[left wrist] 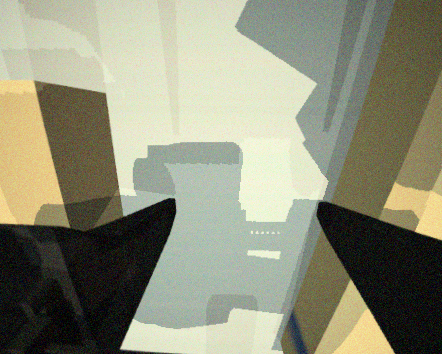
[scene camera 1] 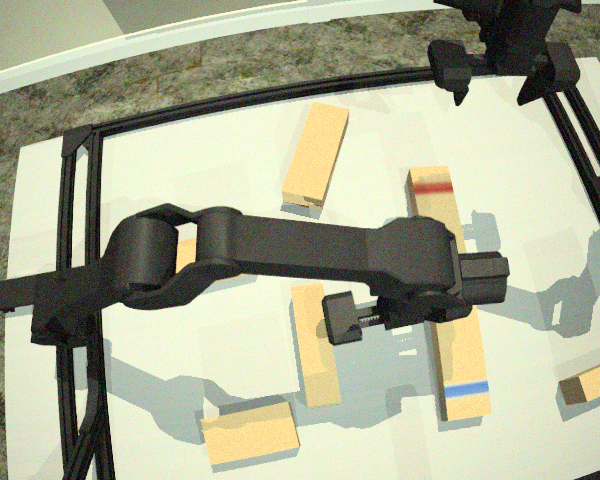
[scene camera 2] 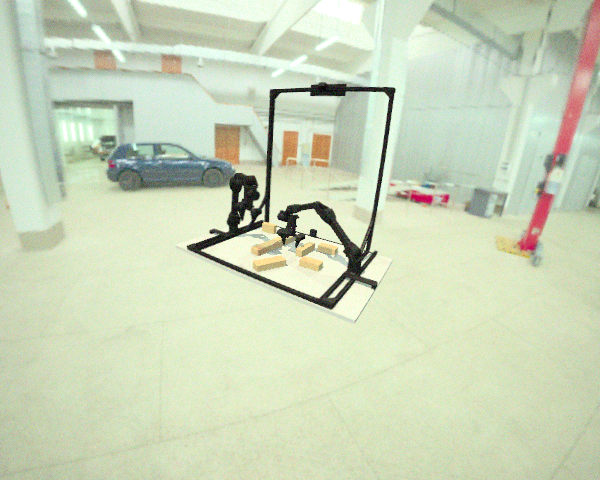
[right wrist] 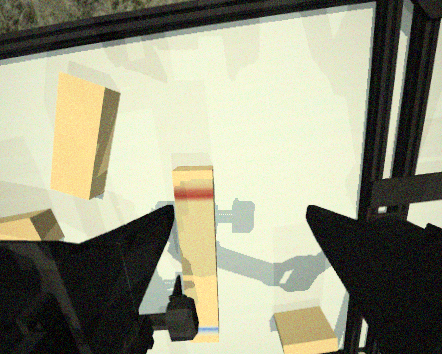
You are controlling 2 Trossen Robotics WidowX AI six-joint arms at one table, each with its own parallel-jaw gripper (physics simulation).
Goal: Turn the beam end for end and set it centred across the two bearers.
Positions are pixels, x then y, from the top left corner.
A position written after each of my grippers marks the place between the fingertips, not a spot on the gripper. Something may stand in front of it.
My left gripper point(scene camera 1: 390, 321) is open, holding nothing. Also in view: a beam point(scene camera 1: 463, 389). My right gripper point(scene camera 1: 488, 103) is open, with nothing in its grasp.
